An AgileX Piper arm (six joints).
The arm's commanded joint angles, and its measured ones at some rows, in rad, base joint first. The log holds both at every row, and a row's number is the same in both.
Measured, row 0:
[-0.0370, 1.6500, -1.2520, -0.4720, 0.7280, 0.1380]
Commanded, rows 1 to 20:
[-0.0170, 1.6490, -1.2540, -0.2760, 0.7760, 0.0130]
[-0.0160, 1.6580, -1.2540, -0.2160, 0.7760, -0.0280]
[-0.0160, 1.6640, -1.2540, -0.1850, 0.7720, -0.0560]
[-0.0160, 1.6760, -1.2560, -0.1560, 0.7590, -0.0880]
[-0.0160, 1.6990, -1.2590, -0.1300, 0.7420, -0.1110]
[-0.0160, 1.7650, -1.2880, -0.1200, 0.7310, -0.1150]
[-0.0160, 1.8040, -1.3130, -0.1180, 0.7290, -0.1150]
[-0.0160, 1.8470, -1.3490, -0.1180, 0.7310, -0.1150]
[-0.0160, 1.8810, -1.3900, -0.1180, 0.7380, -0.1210]
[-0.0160, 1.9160, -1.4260, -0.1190, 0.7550, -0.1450]
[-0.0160, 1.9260, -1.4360, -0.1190, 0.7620, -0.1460]
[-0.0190, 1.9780, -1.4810, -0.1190, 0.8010, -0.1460]
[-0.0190, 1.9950, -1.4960, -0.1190, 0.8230, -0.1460]
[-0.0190, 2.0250, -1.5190, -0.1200, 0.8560, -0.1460]
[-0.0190, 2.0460, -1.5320, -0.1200, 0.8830, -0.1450]
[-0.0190, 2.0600, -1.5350, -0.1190, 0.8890, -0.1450]
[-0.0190, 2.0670, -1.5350, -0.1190, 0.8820, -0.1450]
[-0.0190, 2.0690, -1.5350, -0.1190, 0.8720, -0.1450]
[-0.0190, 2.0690, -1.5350, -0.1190, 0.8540, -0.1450]
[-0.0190, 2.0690, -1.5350, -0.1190, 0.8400, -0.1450]
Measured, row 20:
[-0.0170, 2.0680, -1.5290, -0.1180, 0.8630, -0.1380]
